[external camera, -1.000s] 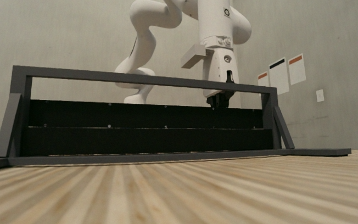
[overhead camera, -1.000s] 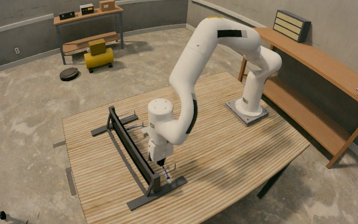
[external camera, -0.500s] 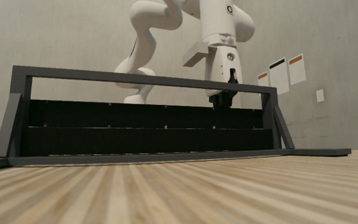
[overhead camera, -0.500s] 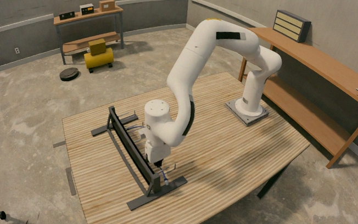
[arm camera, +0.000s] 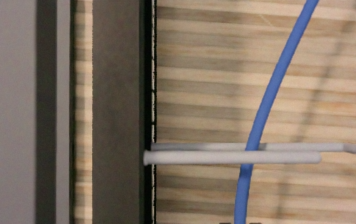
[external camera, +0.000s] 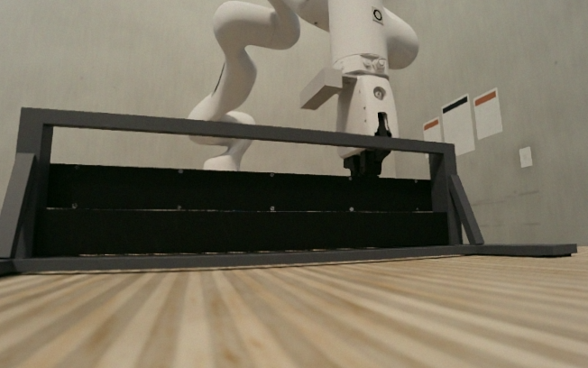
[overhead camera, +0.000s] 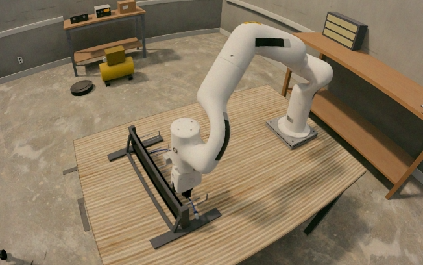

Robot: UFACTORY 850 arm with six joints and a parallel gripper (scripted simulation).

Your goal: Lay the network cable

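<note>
My hand is 20 mm short of the pale plug, 90 mm to the right of it and 20 mm above it. From my hand the other things lie so: dark grey rack 60 mm ahead, 150 mm to the right, 20 mm below.
</note>
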